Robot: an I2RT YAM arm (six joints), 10 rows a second.
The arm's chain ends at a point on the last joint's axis. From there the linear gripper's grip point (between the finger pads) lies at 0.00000 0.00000 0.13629 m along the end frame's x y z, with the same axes.
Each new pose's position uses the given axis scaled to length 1; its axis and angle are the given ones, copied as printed.
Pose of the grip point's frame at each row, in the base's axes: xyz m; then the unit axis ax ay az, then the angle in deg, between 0 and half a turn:
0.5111 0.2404 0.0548 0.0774 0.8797 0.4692 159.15
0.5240 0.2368 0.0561 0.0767 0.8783 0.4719 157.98
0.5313 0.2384 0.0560 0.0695 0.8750 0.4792 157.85
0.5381 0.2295 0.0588 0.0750 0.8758 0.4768 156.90
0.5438 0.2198 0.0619 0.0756 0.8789 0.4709 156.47
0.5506 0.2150 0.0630 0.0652 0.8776 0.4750 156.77
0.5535 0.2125 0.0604 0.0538 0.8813 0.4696 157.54
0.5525 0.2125 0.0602 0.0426 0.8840 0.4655 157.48
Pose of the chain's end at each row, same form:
0.4589 0.1353 0.1241 0.0774 0.8797 0.4692 159.15
0.4696 0.1319 0.1240 0.0767 0.8783 0.4719 157.98
0.4776 0.1319 0.1220 0.0695 0.8750 0.4792 157.85
0.4819 0.1242 0.1247 0.0750 0.8758 0.4768 156.90
0.4867 0.1158 0.1289 0.0756 0.8789 0.4709 156.47
0.4953 0.1095 0.1292 0.0652 0.8776 0.4750 156.77
0.5010 0.1068 0.1285 0.0538 0.8813 0.4696 157.54
0.5012 0.1068 0.1293 0.0426 0.8840 0.4655 157.48

